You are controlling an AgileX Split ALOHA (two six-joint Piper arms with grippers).
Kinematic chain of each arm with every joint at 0, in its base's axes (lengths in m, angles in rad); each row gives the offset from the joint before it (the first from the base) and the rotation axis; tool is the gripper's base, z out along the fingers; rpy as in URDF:
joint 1: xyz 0 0 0.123 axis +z
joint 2: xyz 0 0 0 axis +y
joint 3: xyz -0.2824 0 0.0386 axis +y
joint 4: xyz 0.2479 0 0.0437 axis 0.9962 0 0.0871
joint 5: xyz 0 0 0 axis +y
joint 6: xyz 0.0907 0 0.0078 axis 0.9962 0 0.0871
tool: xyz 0 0 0 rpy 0 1.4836 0
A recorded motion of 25 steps. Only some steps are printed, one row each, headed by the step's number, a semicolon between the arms.
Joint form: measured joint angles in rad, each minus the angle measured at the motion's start. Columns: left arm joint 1, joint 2, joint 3, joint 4, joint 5, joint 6; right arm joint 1, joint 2, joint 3, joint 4, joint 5, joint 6.
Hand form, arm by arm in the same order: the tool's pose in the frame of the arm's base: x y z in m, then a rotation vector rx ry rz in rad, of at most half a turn. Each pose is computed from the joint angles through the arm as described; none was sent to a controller.
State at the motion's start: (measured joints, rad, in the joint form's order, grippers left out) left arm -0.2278 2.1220 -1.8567 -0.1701 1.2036 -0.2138; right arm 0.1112 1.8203 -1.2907 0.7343 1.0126 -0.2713
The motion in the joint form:
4: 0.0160 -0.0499 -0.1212 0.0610 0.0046 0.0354; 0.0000 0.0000 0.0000 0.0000 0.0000 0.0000
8: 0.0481 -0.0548 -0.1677 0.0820 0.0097 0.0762; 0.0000 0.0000 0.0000 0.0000 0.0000 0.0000
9: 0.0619 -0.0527 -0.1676 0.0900 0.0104 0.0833; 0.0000 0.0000 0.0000 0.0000 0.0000 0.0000
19: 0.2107 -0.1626 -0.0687 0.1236 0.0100 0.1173; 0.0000 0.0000 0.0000 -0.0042 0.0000 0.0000
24: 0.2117 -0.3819 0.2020 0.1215 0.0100 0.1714; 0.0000 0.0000 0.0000 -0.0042 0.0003 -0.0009
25: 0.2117 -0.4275 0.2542 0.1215 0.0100 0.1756; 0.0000 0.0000 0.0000 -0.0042 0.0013 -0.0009
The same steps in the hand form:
4: 0.4400 -0.1041 0.2874 0.0182 2.8034 -0.2476; 0.3541 0.0916 0.2272 -0.0242 2.8357 0.9267
8: 0.4448 -0.0884 0.3025 0.0386 2.7510 -0.2092; 0.3541 0.0916 0.2272 -0.0242 2.8357 0.9267
9: 0.4464 -0.0817 0.3014 0.0311 2.7524 -0.1921; 0.3541 0.0916 0.2272 -0.0242 2.8357 0.9267
19: 0.4280 -0.0113 0.3215 -0.1183 2.7304 -0.0964; 0.3540 0.0914 0.2270 -0.0274 2.8375 0.9216
24: 0.3681 -0.0101 0.3321 -0.0487 2.7826 -0.0824; 0.3540 0.0914 0.2270 -0.0288 2.8375 0.9216
25: 0.3552 -0.0099 0.3338 -0.0432 2.7892 -0.0812; 0.3539 0.0914 0.2270 -0.0293 2.8383 0.9222

